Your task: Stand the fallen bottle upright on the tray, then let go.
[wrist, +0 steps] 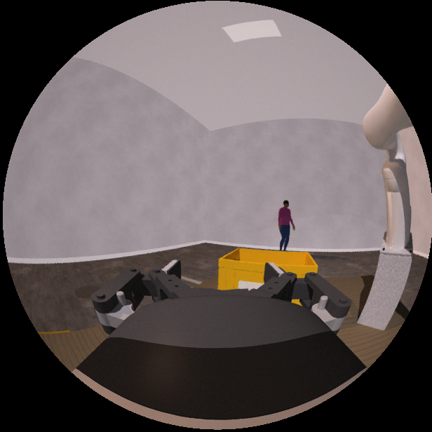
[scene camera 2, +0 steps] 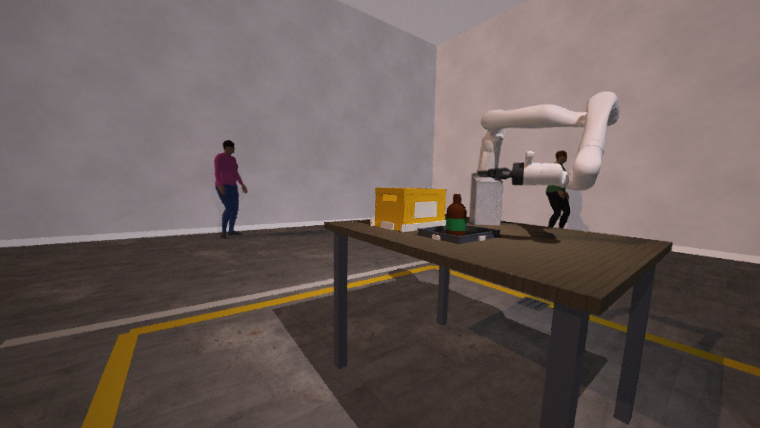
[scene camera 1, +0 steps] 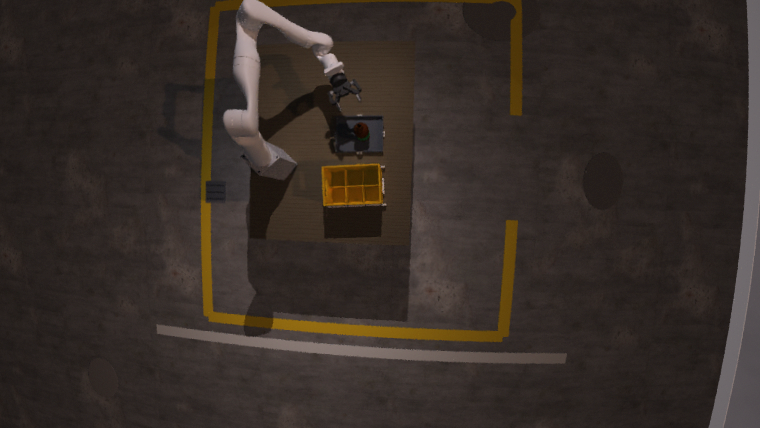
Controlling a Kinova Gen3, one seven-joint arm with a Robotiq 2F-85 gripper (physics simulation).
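Seen in the pictures: gripper, fingertip midpoint: (scene camera 2: 477, 173) (scene camera 1: 350, 106); arm's base at its link origin: (scene camera 2: 486, 177) (scene camera 1: 261, 157).
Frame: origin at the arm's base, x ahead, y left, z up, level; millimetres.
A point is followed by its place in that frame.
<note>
A brown bottle with a green band (scene camera 1: 361, 130) {x 447, y 154, z -104 mm} (scene camera 2: 455, 215) {x 469, y 189, z -155 mm} stands upright on the dark tray (scene camera 1: 375, 144) {x 506, y 117, z -233 mm} (scene camera 2: 468, 238) {x 492, y 266, z -224 mm}. It does not show in the wrist view. My gripper (scene camera 1: 349, 102) {x 409, y 231, z -3 mm} (scene camera 2: 480, 173) {x 409, y 231, z -3 mm} (wrist: 222, 271) is open, with nothing between its fingers. It is level and apart from the bottle, higher than the bottle's top in scene camera 2's view and beyond the tray's upper edge in scene camera 1's view.
A yellow crate with six compartments (scene camera 1: 352, 185) {x 390, y -105, z -230 mm} (scene camera 2: 390, 210) {x 547, y -93, z -158 mm} (wrist: 240, 270) stands beside the tray on the wooden table (scene camera 1: 396, 79) {x 606, y 473, z -238 mm} (scene camera 2: 574, 260) {x 443, y 565, z -238 mm}. The arm's grey pedestal (scene camera 1: 276, 163) {x 58, y -24, z -33 mm} (scene camera 2: 486, 202) {x 42, y 38, z -124 mm} (wrist: 386, 290) is at the table's side. Two people stand farther off, near the walls.
</note>
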